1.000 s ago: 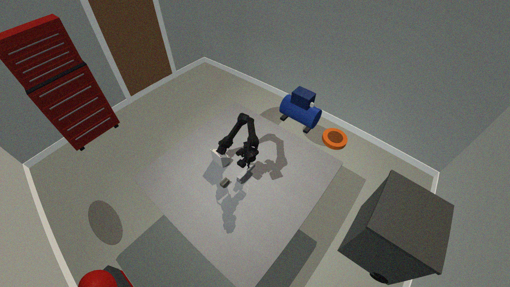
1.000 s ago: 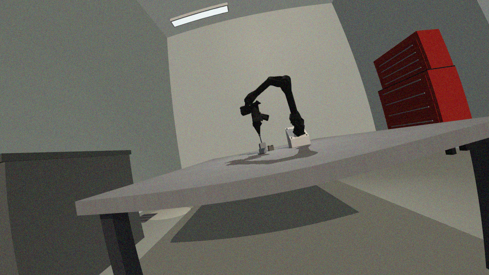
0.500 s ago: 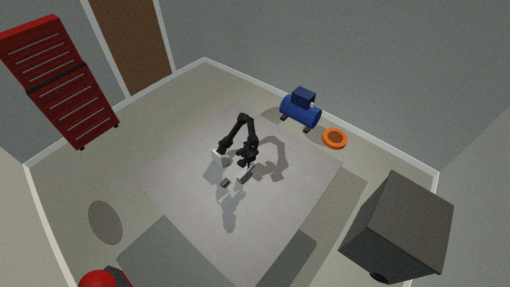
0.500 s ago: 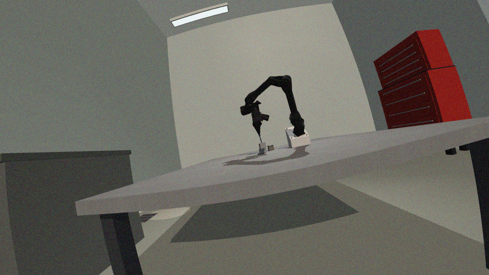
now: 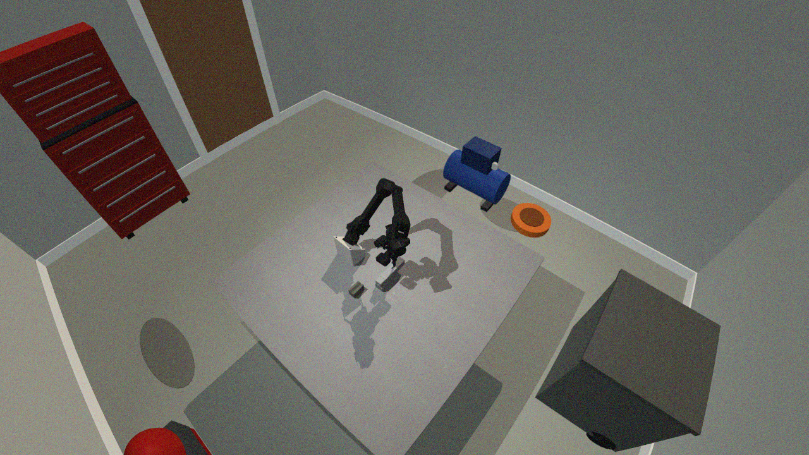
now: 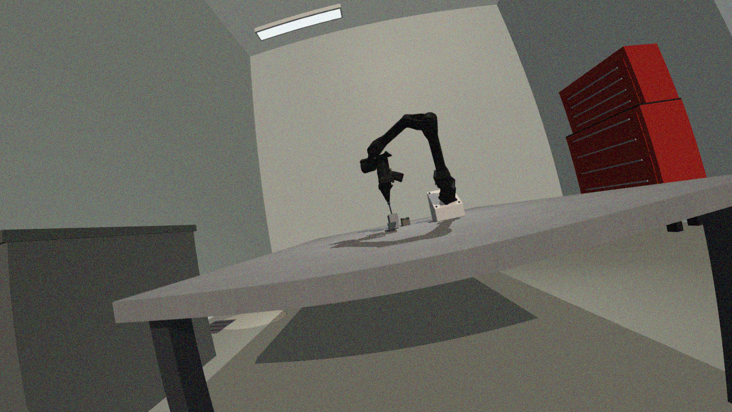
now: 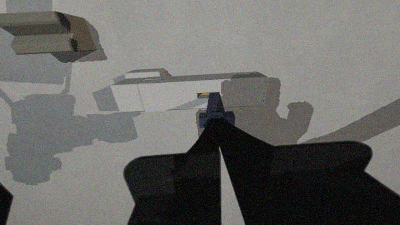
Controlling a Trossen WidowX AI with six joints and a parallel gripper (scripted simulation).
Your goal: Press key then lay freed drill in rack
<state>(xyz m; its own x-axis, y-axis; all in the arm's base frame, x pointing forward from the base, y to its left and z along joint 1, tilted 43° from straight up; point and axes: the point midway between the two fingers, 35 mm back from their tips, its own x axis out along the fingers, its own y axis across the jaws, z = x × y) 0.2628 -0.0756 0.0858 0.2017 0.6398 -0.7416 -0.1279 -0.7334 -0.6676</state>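
Now: the dark blue key 3 cm below my gripper tip. Also, from my gripper tip: drill: 8 cm below, 5 cm to the right, 1 cm behind; then pale grey block: 8 cm below, 3 cm to the right, 1 cm behind; then rack: 18 cm to the right, 11 cm below, 11 cm behind.
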